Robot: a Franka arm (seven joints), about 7 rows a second.
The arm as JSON. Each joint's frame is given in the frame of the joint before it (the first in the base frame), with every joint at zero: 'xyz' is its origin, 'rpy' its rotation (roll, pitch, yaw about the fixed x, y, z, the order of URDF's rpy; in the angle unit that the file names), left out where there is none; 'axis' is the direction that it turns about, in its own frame. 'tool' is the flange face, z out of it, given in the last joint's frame.
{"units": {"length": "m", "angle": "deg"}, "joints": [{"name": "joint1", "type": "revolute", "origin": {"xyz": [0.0, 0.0, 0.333], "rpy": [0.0, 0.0, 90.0]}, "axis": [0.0, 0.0, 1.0]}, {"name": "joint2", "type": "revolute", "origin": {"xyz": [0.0, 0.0, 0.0], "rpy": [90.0, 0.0, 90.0]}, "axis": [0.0, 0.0, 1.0]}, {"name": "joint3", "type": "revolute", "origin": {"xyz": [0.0, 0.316, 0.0], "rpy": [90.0, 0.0, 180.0]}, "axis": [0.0, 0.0, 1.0]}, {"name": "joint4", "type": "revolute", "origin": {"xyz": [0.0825, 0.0, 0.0], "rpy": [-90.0, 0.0, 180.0]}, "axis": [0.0, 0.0, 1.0]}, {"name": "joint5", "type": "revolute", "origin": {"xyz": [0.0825, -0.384, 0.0], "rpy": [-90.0, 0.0, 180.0]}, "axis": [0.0, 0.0, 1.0]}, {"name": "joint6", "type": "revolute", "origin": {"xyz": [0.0, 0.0, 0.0], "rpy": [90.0, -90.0, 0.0]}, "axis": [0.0, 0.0, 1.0]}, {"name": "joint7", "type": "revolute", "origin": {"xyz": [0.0, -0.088, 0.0], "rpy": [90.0, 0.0, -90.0]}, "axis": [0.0, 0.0, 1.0]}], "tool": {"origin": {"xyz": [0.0, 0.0, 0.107]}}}
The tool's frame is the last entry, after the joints.
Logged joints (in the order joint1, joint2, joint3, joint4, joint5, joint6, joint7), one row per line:
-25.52, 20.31, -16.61, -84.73, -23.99, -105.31, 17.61
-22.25, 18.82, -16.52, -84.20, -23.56, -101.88, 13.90
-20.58, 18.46, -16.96, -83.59, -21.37, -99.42, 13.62
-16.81, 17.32, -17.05, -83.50, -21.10, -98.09, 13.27
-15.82, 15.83, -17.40, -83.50, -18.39, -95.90, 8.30
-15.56, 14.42, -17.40, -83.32, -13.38, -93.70, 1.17
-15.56, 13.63, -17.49, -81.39, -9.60, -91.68, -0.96
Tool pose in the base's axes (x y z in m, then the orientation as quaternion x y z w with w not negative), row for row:
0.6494, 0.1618, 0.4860, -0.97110, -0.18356, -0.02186, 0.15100
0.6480, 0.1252, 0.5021, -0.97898, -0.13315, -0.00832, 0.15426
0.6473, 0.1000, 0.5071, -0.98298, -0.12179, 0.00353, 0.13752
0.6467, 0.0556, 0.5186, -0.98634, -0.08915, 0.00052, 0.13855
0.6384, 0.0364, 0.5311, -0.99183, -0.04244, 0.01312, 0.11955
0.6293, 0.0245, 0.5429, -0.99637, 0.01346, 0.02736, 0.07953
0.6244, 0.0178, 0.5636, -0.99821, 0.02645, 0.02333, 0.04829
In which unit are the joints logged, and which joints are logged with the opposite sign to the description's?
The joints are logged in degrees. Opposite sign: joint1, joint5, joint6, joint7.
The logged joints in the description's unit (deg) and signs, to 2 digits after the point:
25.52, 20.31, -16.61, -84.73, 23.99, 105.31, -17.61
22.25, 18.82, -16.52, -84.20, 23.56, 101.88, -13.90
20.58, 18.46, -16.96, -83.59, 21.37, 99.42, -13.62
16.81, 17.32, -17.05, -83.50, 21.10, 98.09, -13.27
15.82, 15.83, -17.40, -83.50, 18.39, 95.90, -8.30
15.56, 14.42, -17.40, -83.32, 13.38, 93.70, -1.17
15.56, 13.63, -17.49, -81.39, 9.60, 91.68, 0.96

